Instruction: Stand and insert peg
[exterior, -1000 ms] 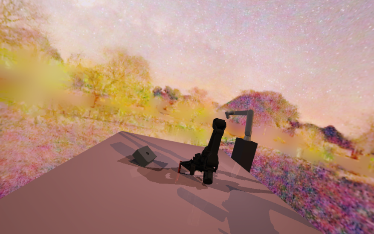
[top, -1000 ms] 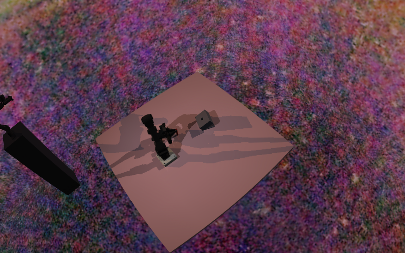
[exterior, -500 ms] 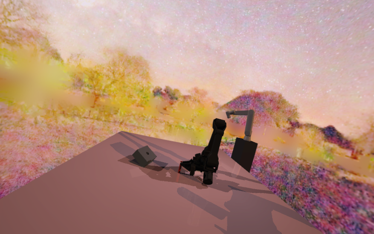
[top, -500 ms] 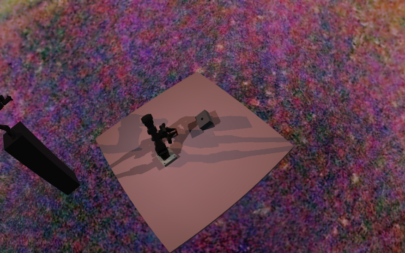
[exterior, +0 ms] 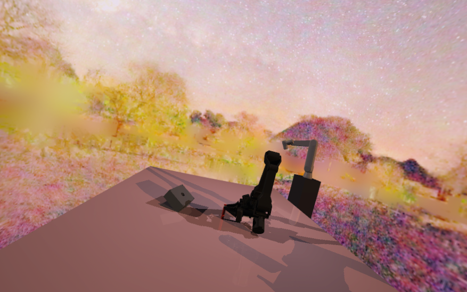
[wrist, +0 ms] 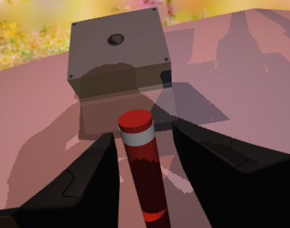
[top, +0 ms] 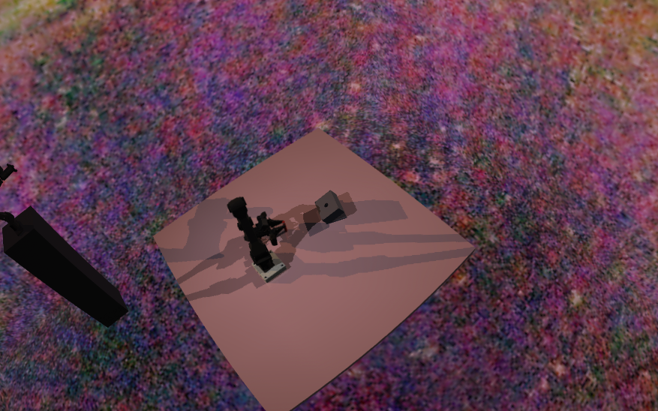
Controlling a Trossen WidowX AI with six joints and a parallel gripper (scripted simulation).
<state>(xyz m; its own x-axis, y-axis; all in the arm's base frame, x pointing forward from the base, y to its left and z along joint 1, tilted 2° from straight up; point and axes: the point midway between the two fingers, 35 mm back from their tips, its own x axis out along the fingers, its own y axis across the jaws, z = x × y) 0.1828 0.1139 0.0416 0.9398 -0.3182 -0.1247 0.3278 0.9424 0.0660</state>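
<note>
My gripper tip is 10 mm above the red peg. Round my gripper tip: dark sloped panel 240 mm ahead, 80 mm to the right, 20 mm below.
</note>
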